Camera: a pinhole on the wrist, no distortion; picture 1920 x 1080 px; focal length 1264.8 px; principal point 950.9 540.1 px. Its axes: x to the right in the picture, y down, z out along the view. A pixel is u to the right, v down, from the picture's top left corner.
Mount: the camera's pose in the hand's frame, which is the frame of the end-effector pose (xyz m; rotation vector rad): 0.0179 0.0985 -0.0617 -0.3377 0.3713 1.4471
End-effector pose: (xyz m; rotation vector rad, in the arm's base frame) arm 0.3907 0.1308 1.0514 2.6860 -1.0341 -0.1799
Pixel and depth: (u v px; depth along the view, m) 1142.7 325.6 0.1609
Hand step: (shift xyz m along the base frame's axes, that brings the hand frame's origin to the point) -0.0958 -0.1848 -0.0171
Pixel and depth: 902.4 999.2 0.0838
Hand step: -0.0966 -0.0934 0.0241
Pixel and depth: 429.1 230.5 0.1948
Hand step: -0.0505 -0.1507 -0.1137
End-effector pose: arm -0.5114 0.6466 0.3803 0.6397 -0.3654 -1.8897
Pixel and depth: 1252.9 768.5 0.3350
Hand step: 0.1311 -0.1164 0.3399
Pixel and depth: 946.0 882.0 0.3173
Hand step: 0.0704 -0.0562 0.3239
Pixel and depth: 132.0 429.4 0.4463
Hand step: -0.2630 -0.0789 0.3819
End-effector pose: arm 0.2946 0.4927 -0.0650 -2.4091 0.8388 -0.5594
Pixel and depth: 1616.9 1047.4 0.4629
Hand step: -0.1997 -0.1940 -0.5366
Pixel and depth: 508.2 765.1 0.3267
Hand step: 0.0588 0.0213 -0.3132
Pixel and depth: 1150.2 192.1 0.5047
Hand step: 0.1539 -0.2551 -0.4637
